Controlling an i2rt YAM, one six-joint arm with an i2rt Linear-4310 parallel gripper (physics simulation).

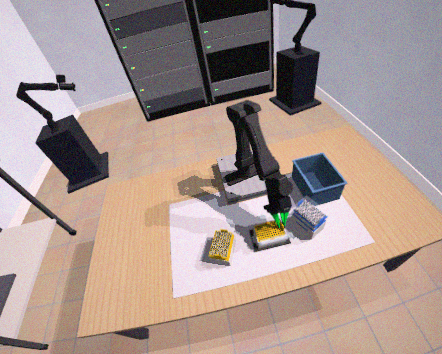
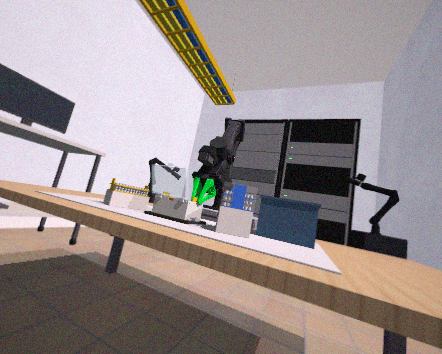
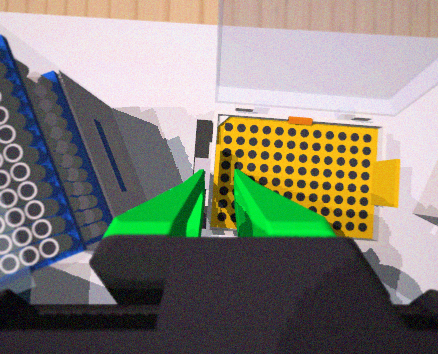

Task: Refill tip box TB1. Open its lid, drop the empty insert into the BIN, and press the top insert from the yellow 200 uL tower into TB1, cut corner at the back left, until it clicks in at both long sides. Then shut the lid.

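Tip box TB1 point(image 1: 271, 242) point(image 2: 175, 208) stands in the middle of the white mat with its clear lid point(image 3: 305, 63) point(image 2: 168, 180) standing open. A yellow insert point(image 1: 269, 232) point(image 3: 302, 175) with empty dark holes sits in it, with an orange tab point(image 3: 300, 120) at the lid side. My gripper point(image 1: 280, 225) point(image 2: 203, 197) point(image 3: 219, 177) is shut and empty, its green fingertips low over the box's short edge on the side toward the blue tower. The yellow 200 uL tower point(image 1: 221, 244) point(image 2: 126, 194), filled with tips, stands apart on the far side of the box from my gripper.
A blue tip tower point(image 1: 309, 215) point(image 2: 235, 211) point(image 3: 63, 168) stands close beside the box, right next to my fingers. The blue BIN point(image 1: 318, 177) point(image 2: 288, 221) is behind it. The arm's base plate point(image 1: 241, 187) sits at the mat's back edge.
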